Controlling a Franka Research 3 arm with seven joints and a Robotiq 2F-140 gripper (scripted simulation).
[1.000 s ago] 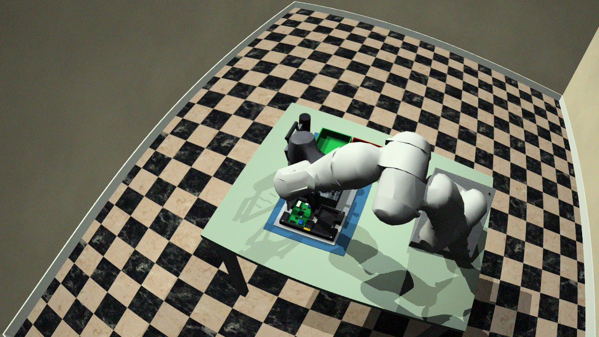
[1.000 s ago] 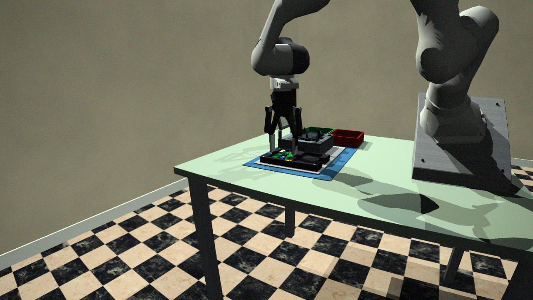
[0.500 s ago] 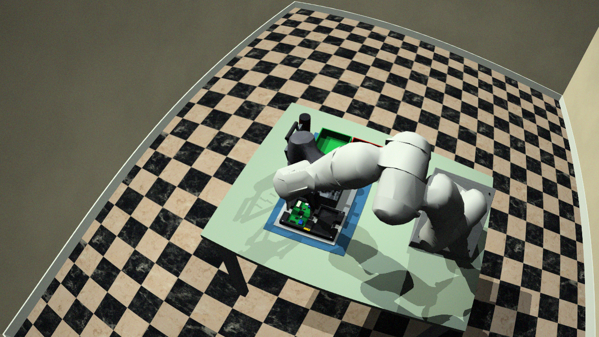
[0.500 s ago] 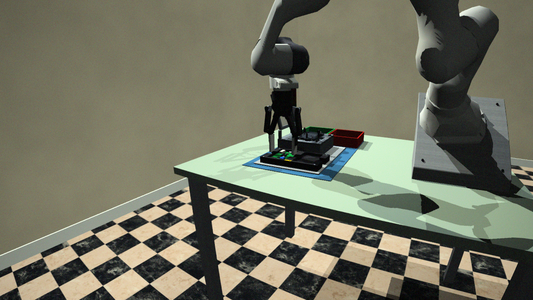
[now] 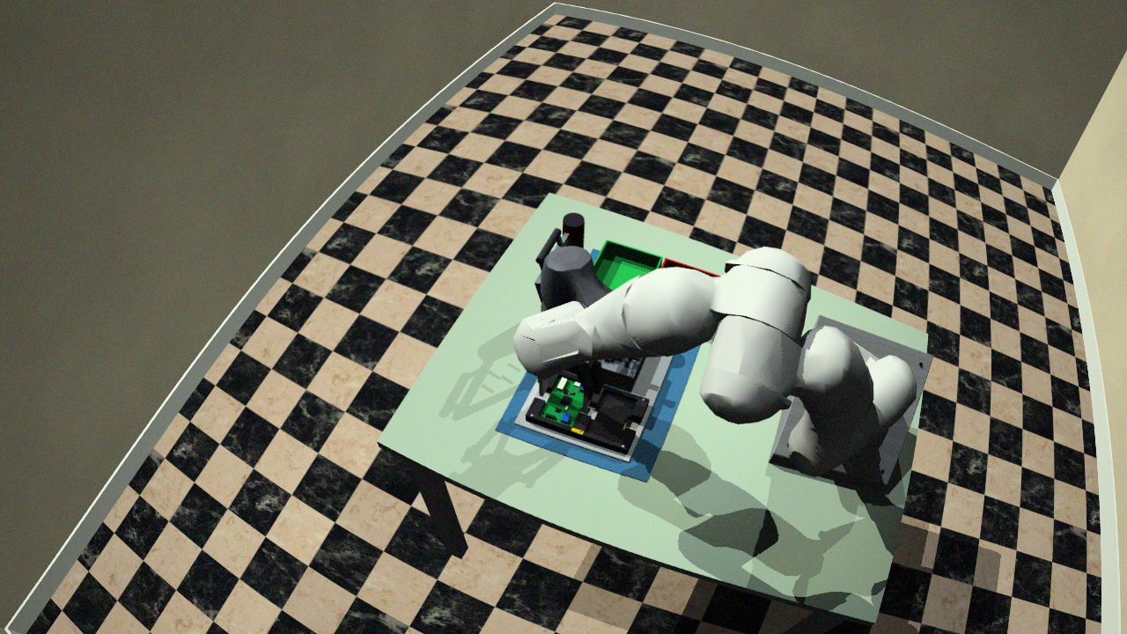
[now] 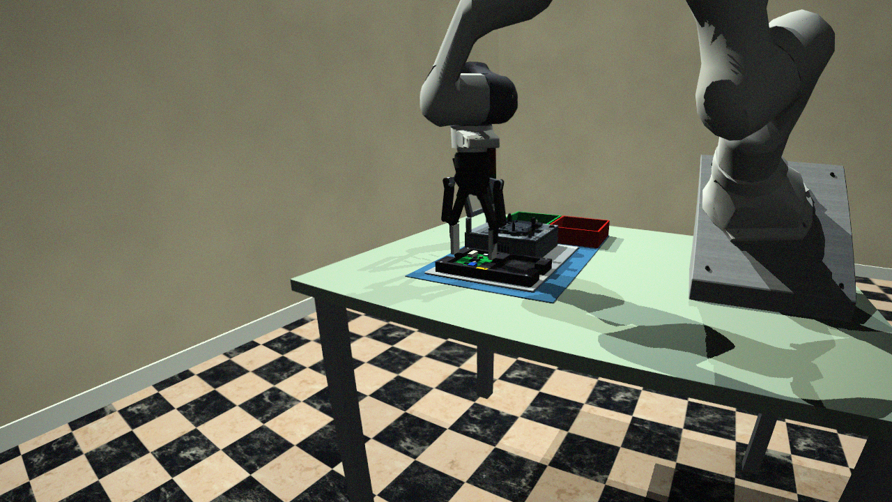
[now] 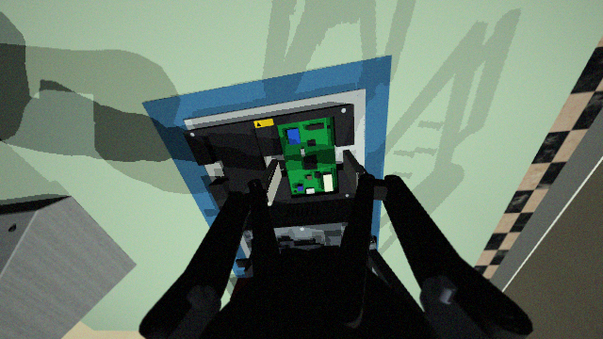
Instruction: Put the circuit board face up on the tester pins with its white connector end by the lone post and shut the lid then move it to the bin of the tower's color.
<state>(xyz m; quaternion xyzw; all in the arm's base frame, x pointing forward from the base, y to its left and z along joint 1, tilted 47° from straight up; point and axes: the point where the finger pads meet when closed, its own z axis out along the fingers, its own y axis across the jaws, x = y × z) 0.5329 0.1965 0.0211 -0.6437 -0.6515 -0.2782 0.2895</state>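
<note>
My hand is 4 cm above the green circuit board. The rest, counted from my hand: tester plate (3 cm behind, 16 cm to the right, 1 cm above); tester lid (8 cm ahead, 17 cm to the right, 13 cm above); green bin (1 cm ahead, 37 cm to the right, 4 cm below).
</note>
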